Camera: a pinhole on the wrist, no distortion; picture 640 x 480 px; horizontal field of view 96.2 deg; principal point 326.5 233.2 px. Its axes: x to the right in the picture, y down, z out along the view. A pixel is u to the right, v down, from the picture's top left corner.
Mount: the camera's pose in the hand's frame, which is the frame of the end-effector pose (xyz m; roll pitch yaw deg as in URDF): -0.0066 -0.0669 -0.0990 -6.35 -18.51 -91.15
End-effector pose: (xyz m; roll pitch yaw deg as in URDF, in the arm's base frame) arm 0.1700 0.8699 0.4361 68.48 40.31 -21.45
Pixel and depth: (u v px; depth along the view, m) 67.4 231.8 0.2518
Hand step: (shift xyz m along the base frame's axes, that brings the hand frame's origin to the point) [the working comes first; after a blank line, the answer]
In the camera's frame: -0.2272 -0.0012 0.2518

0.1684 -0.0428 0.1631
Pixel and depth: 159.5 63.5 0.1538
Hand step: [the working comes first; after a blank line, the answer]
In the camera's frame: -0.0895 -0.0909 0.1538

-0.0087 0.0043 0.1079
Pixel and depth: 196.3 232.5 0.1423
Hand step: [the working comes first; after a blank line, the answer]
In the camera's frame: -0.0645 -0.0003 0.1423

0.0330 -0.0123 0.0246
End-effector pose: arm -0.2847 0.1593 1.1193 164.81 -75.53 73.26
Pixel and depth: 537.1 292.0 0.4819
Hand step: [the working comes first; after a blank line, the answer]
In the camera's frame: 0.3535 0.0987 0.4819

0.0295 0.5418 0.0095
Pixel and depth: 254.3 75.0 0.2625
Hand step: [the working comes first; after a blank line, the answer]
In the camera's frame: -0.0660 -0.1446 0.2625

0.1387 0.0438 -0.1433
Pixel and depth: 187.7 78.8 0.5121
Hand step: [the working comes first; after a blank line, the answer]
In the camera's frame: -0.2476 -0.2754 0.5121

0.4504 0.0432 -0.2667
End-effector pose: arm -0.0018 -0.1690 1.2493 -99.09 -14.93 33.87
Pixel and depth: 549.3 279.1 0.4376
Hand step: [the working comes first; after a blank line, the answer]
In the camera's frame: 0.3396 0.0700 0.4376

-0.2040 0.4039 0.2084
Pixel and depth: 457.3 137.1 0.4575
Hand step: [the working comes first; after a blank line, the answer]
In the camera's frame: 0.2084 -0.1531 0.4575

-0.3353 0.2892 0.0162
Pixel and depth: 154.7 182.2 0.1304
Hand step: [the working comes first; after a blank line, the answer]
In the camera's frame: -0.0780 -0.0232 0.1304

0.0036 -0.0051 -0.0505
